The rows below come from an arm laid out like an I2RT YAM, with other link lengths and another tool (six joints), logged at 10 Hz.
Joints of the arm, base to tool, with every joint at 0 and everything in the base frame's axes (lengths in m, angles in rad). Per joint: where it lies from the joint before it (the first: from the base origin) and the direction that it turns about. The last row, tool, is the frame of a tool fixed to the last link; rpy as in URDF.
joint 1: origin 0 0 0.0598 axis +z
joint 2: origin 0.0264 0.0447 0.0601 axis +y
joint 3: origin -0.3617 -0.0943 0 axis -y
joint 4: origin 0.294 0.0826 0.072 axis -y
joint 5: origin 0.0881 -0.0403 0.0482 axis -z
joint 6: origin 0.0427 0 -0.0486 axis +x
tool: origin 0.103 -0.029 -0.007 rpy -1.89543 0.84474 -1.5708
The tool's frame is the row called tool.
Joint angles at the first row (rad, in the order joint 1, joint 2, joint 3, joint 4, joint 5, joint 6):
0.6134, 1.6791, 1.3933, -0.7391, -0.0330, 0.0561
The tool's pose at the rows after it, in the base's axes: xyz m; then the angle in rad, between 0 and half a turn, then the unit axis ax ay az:
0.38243 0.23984 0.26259 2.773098 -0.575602 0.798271 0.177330
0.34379 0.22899 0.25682 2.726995 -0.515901 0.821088 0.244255
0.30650 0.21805 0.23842 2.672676 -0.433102 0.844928 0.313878
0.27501 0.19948 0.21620 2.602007 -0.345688 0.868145 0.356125
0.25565 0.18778 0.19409 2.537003 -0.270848 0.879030 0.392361
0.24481 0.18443 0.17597 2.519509 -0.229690 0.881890 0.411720
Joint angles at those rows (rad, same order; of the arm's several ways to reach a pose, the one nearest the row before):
0.6134, 1.5952, 1.3150, -0.7354, -0.0708, 0.1945
0.6130, 1.4742, 1.1714, -0.6658, -0.1456, 0.3647
0.6135, 1.3485, 0.9868, -0.5364, -0.2011, 0.5818
0.6139, 1.2155, 0.7947, -0.3963, -0.1876, 0.7873
0.6149, 1.1238, 0.6379, -0.2544, -0.1659, 0.9564
0.6242, 1.0928, 0.5489, -0.1687, -0.1523, 1.0513

